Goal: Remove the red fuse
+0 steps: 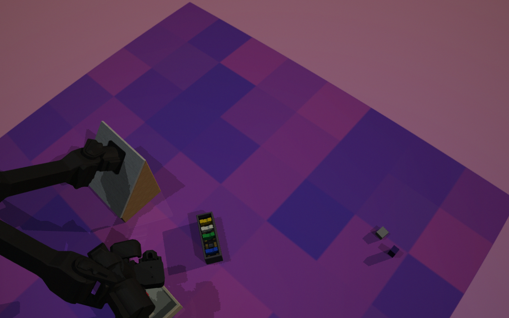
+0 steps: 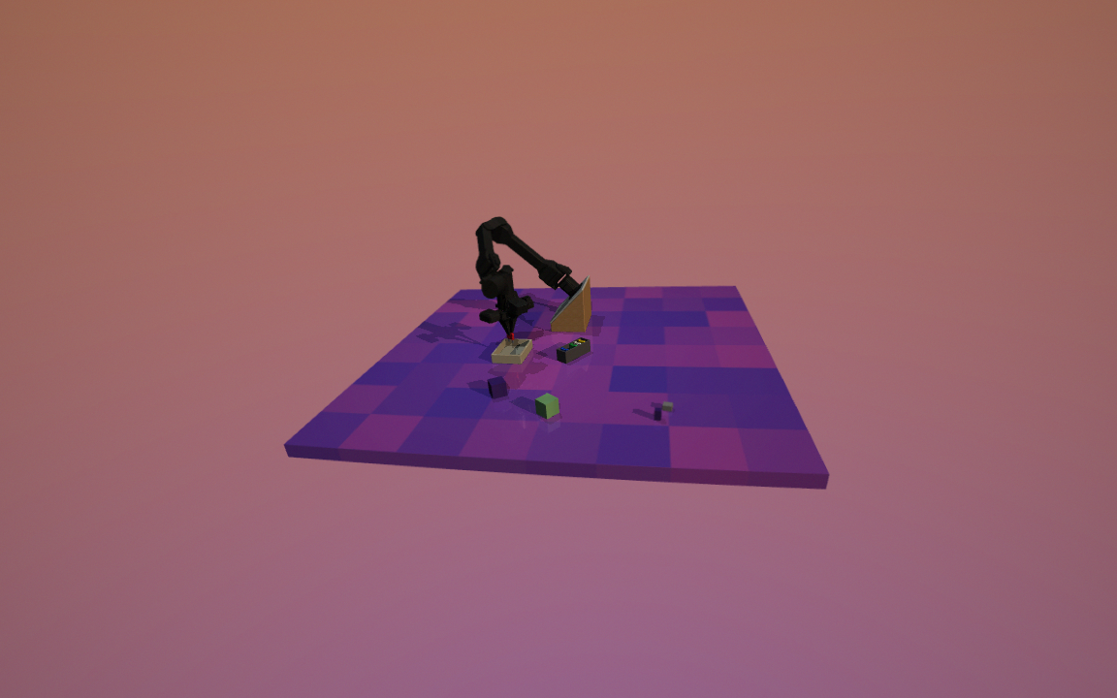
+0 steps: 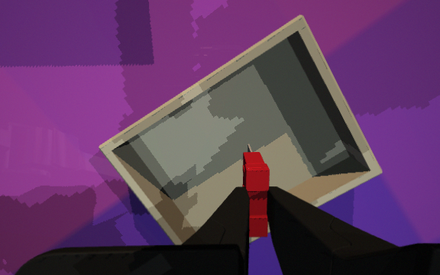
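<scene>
Right now my gripper tip is 10 mm above the red fuse. Round my gripper tip: green fuse (210 mm to the left, 50 mm below); blue fuse (190 mm to the left, 50 mm below, 30 mm ahead); beige tray (70 mm below).
</scene>
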